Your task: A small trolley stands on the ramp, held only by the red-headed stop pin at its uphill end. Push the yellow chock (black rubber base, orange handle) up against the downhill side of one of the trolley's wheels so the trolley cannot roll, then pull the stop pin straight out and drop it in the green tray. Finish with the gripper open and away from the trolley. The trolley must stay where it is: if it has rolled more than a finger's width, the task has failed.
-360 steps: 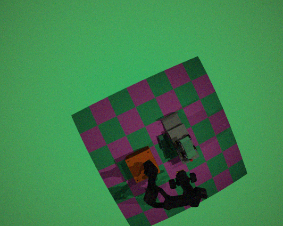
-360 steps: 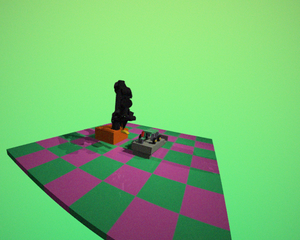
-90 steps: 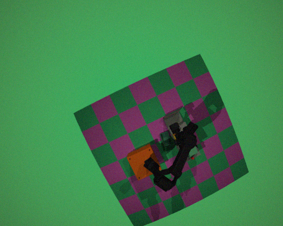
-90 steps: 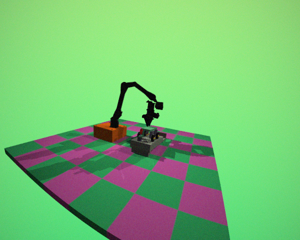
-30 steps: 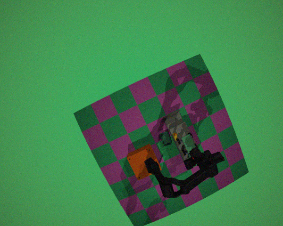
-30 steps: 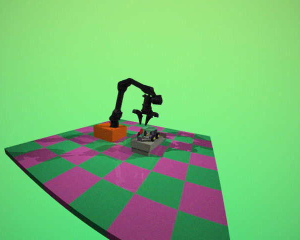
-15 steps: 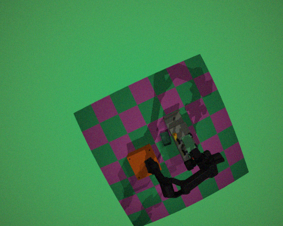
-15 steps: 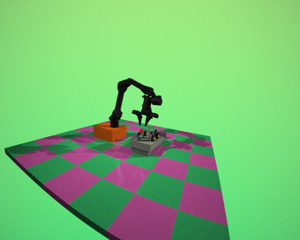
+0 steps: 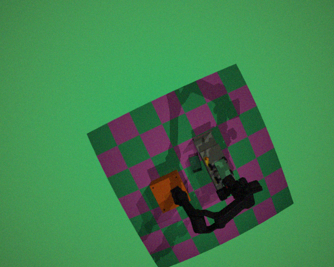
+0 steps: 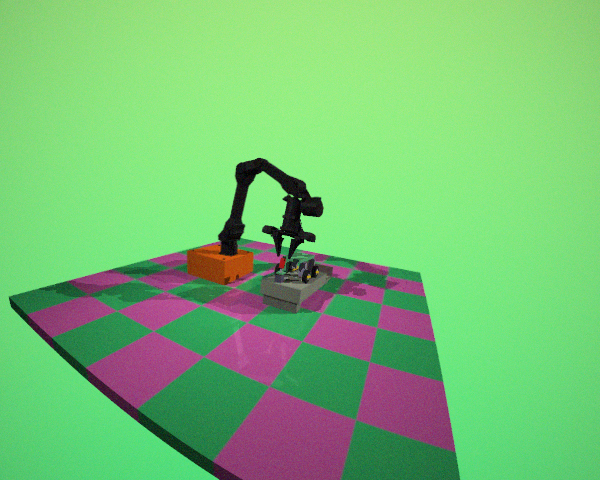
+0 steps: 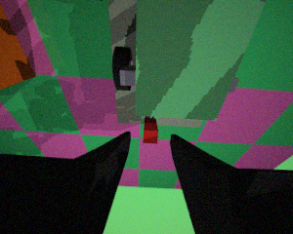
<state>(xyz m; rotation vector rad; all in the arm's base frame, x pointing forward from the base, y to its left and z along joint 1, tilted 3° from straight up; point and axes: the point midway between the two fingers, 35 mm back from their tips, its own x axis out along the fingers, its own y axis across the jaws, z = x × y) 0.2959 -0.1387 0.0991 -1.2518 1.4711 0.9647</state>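
Now: gripper tip 4 cm above the red-headed stop pin and 1 cm to the left of it. Also, from my gripper tip: grey ramp 12 cm below, 9 cm to the left, 4 cm ahead; trolley 9 cm to the left, 6 cm below, 3 cm ahead; yellow chock 19 cm to the left, 9 cm below, 1 cm behind.
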